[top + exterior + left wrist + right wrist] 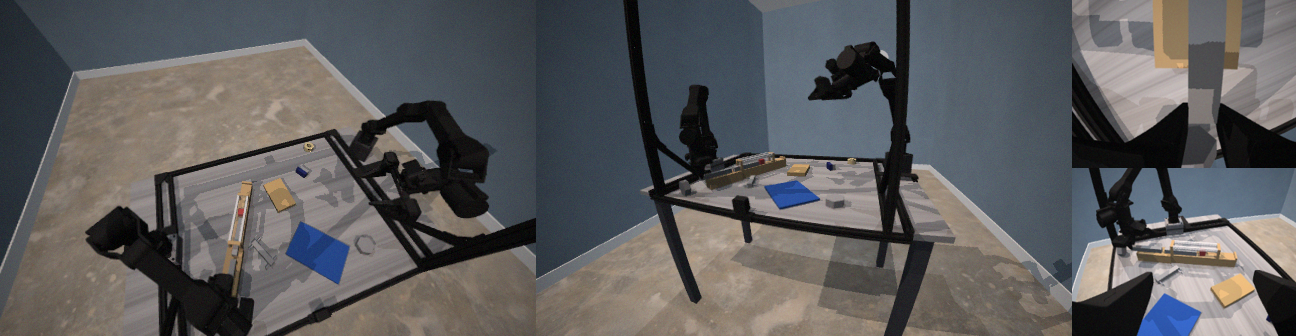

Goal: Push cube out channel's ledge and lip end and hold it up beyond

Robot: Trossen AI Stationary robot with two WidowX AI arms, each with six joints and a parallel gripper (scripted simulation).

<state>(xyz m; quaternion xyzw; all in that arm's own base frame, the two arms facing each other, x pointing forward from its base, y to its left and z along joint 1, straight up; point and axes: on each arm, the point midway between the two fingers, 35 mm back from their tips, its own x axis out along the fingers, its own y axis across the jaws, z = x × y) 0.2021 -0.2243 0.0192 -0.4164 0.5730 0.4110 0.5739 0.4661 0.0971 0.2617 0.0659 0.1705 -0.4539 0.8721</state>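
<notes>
The red cube is 260 mm ahead of my left hand, 190 mm to the right of it and 30 mm below it. Round my left hand: tan channel 240 mm ahead, 170 mm to the right, 30 mm below; blue mat 10 mm behind, 380 mm to the right, 80 mm below; tan plate 270 mm ahead, 390 mm to the right, 80 mm below.
</notes>
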